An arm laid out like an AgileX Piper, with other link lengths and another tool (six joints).
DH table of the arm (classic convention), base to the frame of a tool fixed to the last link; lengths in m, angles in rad. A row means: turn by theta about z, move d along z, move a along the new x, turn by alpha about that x. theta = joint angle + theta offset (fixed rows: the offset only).
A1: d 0.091; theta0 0; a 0; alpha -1.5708
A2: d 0; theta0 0.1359; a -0.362; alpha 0
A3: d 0; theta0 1.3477; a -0.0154; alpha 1.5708
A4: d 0.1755; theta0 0; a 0; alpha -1.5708
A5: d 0; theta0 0; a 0; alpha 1.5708
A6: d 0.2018; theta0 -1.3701; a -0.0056; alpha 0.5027
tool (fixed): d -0.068; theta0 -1.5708; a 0; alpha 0
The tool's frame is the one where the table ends.
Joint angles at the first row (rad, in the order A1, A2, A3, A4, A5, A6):
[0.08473 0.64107 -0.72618 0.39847 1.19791 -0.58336]
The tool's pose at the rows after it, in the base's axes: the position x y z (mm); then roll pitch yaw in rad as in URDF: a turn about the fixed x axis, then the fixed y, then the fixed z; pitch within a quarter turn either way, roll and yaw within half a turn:
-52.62 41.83 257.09 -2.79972 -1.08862 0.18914
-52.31 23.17 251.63 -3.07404 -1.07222 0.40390
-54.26 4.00 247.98 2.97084 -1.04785 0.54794
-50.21 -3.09 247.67 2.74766 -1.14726 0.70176
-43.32 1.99 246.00 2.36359 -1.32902 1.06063
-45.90 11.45 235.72 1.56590 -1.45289 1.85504
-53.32 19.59 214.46 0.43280 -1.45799 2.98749
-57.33 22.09 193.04 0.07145 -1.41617 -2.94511
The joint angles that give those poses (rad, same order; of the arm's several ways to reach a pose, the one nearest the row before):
[0.08472 0.63927 -0.72616 0.37390 1.23743 -0.59239]
[0.08473 0.62654 -0.72619 0.24020 1.23773 -0.58799]
[0.08478 0.60040 -0.72620 0.09923 1.23513 -0.54595]
[0.08475 0.54589 -0.71486 0.04178 1.13901 -0.51495]
[0.08472 0.46596 -0.66269 0.07585 0.95200 -0.50852]
[0.08476 0.37248 -0.57966 0.15908 0.80261 -0.50846]
[0.08471 0.27772 -0.47303 0.24588 0.70261 -0.50854]
[0.08472 0.20840 -0.37674 0.28743 0.62893 -0.50852]

